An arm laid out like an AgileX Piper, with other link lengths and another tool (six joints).
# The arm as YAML. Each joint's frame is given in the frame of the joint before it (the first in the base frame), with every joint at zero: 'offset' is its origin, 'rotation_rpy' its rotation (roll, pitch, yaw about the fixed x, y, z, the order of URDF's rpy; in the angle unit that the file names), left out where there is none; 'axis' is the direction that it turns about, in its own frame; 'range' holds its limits. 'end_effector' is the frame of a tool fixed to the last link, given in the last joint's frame.
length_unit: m
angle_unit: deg
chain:
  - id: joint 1
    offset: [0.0, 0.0, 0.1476]
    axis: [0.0, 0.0, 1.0]
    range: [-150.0, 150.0]
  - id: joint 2
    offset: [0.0, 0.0, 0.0]
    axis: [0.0, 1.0, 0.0]
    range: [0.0, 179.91]
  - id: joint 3
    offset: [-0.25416, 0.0, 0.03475]
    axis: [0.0, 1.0, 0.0]
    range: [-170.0, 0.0]
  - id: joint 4
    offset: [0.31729, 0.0, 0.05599]
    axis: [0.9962, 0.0, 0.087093]
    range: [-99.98, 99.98]
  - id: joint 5
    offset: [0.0, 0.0, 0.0]
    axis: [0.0, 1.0, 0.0]
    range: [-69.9, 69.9]
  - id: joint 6
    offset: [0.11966, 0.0, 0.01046]
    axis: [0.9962, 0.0, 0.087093]
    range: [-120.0, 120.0]
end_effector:
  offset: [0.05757, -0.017, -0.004]
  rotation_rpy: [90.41, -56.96, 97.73]
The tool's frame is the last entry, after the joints.
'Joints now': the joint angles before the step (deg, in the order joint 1, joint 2, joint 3, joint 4, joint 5, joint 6). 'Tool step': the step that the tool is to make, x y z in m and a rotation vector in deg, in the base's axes. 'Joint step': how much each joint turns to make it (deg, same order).
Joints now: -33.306, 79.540, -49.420, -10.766, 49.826, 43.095
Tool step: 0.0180, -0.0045, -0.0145, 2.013, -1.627, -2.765
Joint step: -0.041, 5.232, -2.695, 1.974, -2.530, 2.334
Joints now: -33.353, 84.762, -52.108, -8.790, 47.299, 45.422
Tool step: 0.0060, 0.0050, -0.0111, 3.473, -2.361, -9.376
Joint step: -0.150, 2.171, -0.461, 2.205, -0.932, 8.612
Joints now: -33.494, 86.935, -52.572, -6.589, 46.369, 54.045
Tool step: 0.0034, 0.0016, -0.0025, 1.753, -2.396, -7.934
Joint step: -0.307, 0.446, -0.055, 0.983, -0.848, 7.485
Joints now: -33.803, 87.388, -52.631, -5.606, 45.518, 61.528
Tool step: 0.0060, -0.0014, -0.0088, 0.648, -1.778, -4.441
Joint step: -0.061, 1.631, -0.005, 0.221, -2.443, 4.643
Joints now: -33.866, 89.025, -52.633, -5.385, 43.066, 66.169
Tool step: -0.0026, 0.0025, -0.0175, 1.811, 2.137, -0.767
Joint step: 0.000, 2.876, 0.017, 0.162, -0.065, 0.707
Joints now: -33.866, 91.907, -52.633, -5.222, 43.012, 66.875
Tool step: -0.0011, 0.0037, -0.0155, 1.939, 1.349, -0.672
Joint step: 0.001, 2.576, 0.007, 1.004, -0.377, 0.117
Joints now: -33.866, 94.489, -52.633, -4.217, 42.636, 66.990
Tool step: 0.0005, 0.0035, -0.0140, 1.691, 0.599, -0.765
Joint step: 0.003, 2.356, 0.006, 1.313, -0.924, 0.004
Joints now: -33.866, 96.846, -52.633, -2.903, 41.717, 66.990
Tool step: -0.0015, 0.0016, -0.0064, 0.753, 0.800, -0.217
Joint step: -0.006, 1.087, -0.011, 0.220, 0.010, 0.070
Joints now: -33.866, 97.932, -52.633, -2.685, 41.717, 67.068
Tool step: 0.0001, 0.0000, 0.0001, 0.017, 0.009, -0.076
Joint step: 0.006, 0.013, -0.039, -0.001, 0.045, 0.082
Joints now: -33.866, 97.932, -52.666, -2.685, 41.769, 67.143
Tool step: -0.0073, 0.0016, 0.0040, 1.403, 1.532, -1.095
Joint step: -0.632, -0.648, -0.075, 0.480, 2.783, 0.065
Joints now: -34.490, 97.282, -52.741, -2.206, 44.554, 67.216
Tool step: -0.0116, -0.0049, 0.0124, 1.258, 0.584, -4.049
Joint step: -2.261, -2.139, -0.004, 0.814, 3.380, 1.204
